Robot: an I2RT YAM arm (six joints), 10 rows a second.
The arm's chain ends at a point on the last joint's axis. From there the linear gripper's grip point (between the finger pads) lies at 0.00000 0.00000 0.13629 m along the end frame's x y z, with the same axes.
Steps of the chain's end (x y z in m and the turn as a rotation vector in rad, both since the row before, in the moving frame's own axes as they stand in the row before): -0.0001, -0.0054, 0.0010, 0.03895, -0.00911, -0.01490; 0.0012, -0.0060, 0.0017, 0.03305, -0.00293, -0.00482; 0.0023, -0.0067, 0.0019, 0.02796, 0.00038, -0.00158; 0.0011, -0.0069, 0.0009, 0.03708, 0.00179, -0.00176; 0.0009, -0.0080, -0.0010, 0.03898, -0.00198, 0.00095; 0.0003, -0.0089, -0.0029, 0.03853, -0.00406, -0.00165; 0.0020, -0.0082, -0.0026, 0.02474, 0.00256, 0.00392; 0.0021, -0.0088, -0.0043, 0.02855, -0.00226, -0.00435
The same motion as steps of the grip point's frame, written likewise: -0.0014, -0.0107, 0.0009, 0.03895, -0.00911, -0.01490; 0.0008, -0.0105, 0.0016, 0.03305, -0.00293, -0.00482; 0.0023, -0.0105, 0.0018, 0.02796, 0.00038, -0.00158; 0.0013, -0.0120, 0.0008, 0.03708, 0.00179, -0.00176; 0.0006, -0.0133, -0.0011, 0.03898, -0.00198, 0.00095; -0.0003, -0.0141, -0.0030, 0.03853, -0.00406, -0.00165; 0.0024, -0.0116, -0.0026, 0.02474, 0.00256, 0.00392; 0.0018, -0.0127, -0.0044, 0.02855, -0.00226, -0.00435
